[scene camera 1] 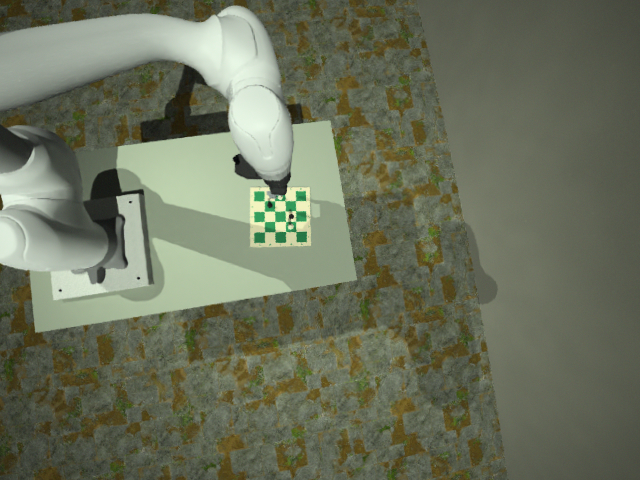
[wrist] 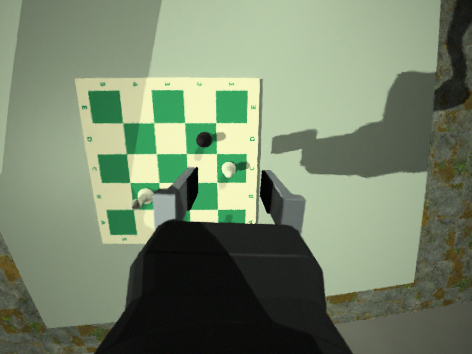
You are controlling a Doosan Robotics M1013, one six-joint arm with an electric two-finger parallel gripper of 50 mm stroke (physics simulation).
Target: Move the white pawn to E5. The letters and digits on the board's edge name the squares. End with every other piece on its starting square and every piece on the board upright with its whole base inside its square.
A chessboard shows in scene camera 1 and in the wrist view. One and the same spot on the chessboard: (wrist: 139,133) is (scene camera 1: 268,227).
